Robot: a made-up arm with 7 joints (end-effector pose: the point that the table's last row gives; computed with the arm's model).
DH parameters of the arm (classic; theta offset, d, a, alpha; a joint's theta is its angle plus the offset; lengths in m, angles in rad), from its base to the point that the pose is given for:
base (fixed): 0 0 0 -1.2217
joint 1: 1.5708 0 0 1.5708
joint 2: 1.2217 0 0 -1.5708
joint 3: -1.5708 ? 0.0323 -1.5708
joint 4: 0 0 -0.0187 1.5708
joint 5: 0 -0.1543 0 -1.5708
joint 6: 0 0 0 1.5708
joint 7: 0 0 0 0
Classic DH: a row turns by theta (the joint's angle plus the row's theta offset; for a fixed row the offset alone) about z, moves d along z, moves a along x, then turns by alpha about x.
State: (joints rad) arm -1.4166 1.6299 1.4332 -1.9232 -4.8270 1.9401 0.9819
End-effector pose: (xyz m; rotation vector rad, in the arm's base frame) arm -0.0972 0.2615 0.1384 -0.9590 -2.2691 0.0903
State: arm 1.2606 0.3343 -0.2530 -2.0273 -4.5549 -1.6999 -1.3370
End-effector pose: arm -0.1712 0.0356 -0.2392 1.5757 -0.7197 0.8543
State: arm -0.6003 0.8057 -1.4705 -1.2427 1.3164 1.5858 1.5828
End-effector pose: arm 0.2368 0.1102 -0.2955 0.7119 0.5484 0.8414
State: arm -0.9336 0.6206 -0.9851 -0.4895 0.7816 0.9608 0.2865
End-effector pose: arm 0.3796 0.1176 -0.1916 0.4382 -0.2757 0.0085
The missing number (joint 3, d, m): -0.2873
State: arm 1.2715 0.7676 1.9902 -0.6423 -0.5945 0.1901 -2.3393
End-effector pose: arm -0.3427 0.2674 0.0346 0.2380 1.9670 -0.8201
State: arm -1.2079 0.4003 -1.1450 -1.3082 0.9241 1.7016 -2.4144
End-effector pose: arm 0.3561 -0.1146 -0.1026 -0.2183 -0.4706 2.7100
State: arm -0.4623 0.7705 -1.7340 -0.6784 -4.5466 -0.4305 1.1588
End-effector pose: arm 0.1746 0.1983 -0.3450 -0.3744 -0.7175 0.9844
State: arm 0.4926 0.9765 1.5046 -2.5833 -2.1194 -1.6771 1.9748
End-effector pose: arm -0.0201 0.2094 0.0170 1.2533 -0.3963 -0.9487
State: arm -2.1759 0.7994 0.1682 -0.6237 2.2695 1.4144 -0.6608
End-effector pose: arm 0.2470 0.0860 0.3499 -1.5652 -1.7044 -1.4989
